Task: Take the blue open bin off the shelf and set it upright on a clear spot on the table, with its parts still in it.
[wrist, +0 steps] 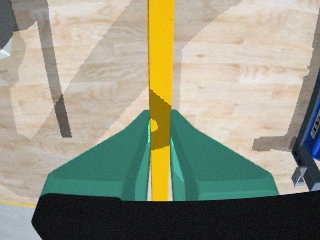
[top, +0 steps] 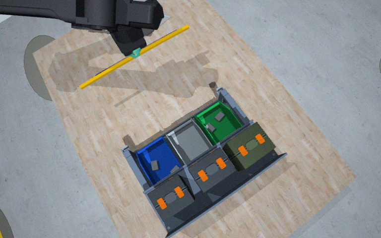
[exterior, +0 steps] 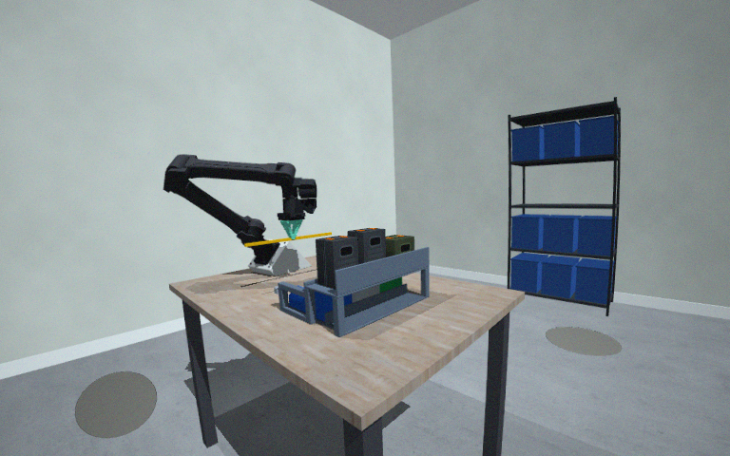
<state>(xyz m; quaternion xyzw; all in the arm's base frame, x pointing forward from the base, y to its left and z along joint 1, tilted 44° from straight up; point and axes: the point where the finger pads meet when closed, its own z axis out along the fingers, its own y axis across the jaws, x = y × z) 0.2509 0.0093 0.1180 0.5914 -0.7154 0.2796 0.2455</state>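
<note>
The yellow rod is 1 cm below my hand. The rest, counted from my hand: grey bin 30 cm ahead, 14 cm below, 5 cm to the right; then blue open bin 28 cm ahead, 16 cm to the right, 14 cm below; then green bin 32 cm ahead, 14 cm below, 6 cm to the left.
</note>
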